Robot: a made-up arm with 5 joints.
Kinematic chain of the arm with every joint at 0, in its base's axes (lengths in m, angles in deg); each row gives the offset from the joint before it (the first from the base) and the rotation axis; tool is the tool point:
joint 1: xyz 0 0 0.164 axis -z
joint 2: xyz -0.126 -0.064 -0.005 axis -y
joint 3: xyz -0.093 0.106 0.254 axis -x
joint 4: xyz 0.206 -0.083 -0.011 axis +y
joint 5: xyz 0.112 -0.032 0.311 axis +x
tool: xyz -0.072 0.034 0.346
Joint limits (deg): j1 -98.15..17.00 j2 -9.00..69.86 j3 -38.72..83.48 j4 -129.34..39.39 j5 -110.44..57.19
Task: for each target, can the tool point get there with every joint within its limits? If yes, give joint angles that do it. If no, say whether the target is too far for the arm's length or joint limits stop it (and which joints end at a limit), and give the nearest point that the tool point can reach.
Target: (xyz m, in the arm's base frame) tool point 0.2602 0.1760 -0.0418
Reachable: no: joint limits stop it (at a limit: joint 1, joint 2, joint 3, joint 4) | nearest point 0.2710 0.1842 0.1519 | short by 0.194 m
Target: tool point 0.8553 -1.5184 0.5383
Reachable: no: too far | nearest point 0.3912 -0.8695 0.4358 | short by 0.804 m
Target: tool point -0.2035 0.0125 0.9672
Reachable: yes | joints -9.14 1.26 -10.64 -20.75 -33.69
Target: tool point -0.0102 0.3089 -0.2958
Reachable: no: joint limits stop it (at a limit: joint 1, joint 2, joint 3, joint 4) | nearest point -0.0969 0.2657 -0.2727 | short by 0.100 m
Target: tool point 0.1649 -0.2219 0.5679
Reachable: no: joint limits stop it (at a limit: joint 1, joint 3, joint 5) | nearest point -0.0634 -0.2761 0.6421 | short by 0.246 m
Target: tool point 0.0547 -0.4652 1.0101
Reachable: yes | joints -88.45 38.48 -3.63 9.92 -1.88
